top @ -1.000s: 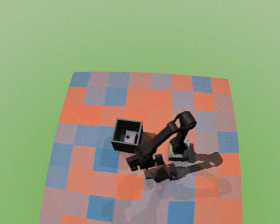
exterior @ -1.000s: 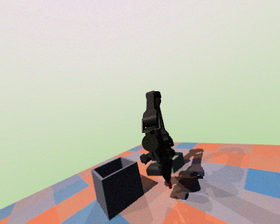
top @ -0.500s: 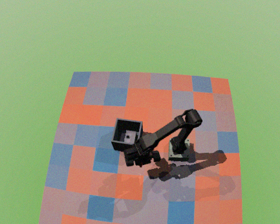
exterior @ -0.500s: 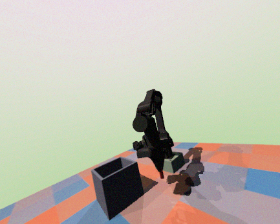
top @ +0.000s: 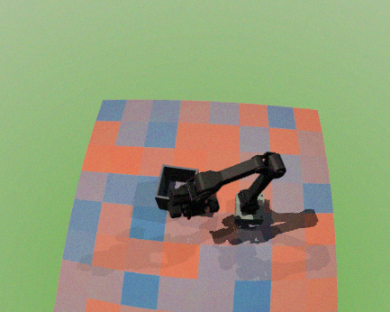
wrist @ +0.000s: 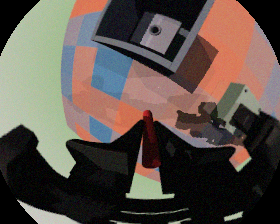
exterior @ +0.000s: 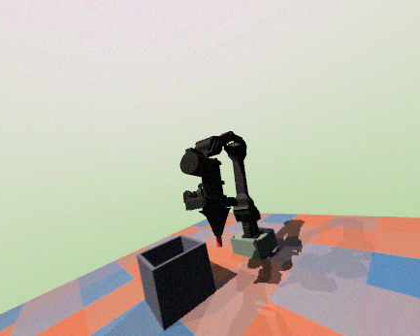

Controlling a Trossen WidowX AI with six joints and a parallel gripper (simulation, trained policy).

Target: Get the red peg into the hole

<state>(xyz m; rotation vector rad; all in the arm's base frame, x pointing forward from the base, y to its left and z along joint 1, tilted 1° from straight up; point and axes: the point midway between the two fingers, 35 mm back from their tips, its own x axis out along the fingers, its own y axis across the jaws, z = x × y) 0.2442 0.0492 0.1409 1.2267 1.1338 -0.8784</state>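
The pale grey plate lies 50 mm ahead of my gripper tip, 160 mm to the right of it and 120 mm below it. From my gripper tip the other things lie so: red peg 10 mm above.
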